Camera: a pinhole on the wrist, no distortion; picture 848 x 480 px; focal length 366.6 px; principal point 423.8 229.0 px. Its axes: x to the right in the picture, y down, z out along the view. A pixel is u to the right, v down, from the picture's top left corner.
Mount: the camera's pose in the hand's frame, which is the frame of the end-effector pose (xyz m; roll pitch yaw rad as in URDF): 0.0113 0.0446 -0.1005 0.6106 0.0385 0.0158
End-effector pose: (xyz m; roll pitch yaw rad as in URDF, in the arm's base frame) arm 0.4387 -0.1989 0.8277 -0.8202 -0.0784 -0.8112
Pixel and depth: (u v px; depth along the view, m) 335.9 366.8 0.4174
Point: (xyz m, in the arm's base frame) 0.5197 0.0047 1.0992
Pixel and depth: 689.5 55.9 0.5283
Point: 0.5646 -0.5983 1.3113
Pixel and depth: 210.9 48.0 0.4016
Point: 0.1697 -0.1326 1.1519
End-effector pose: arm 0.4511 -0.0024 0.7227 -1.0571 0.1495 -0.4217
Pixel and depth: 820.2 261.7 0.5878
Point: 1.1999 -0.0983 1.0164
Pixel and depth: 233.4 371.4 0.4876
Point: 0.4220 0.3637 1.0300
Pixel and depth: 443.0 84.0 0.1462
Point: 0.4599 -0.0665 0.7866
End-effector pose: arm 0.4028 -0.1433 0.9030 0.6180 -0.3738 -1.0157
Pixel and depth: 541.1 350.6 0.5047
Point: 0.1762 -0.3822 1.2229
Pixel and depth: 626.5 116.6 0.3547
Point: 0.2910 -0.4732 0.9427
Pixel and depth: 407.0 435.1 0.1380
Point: 0.3881 -0.1375 0.9662
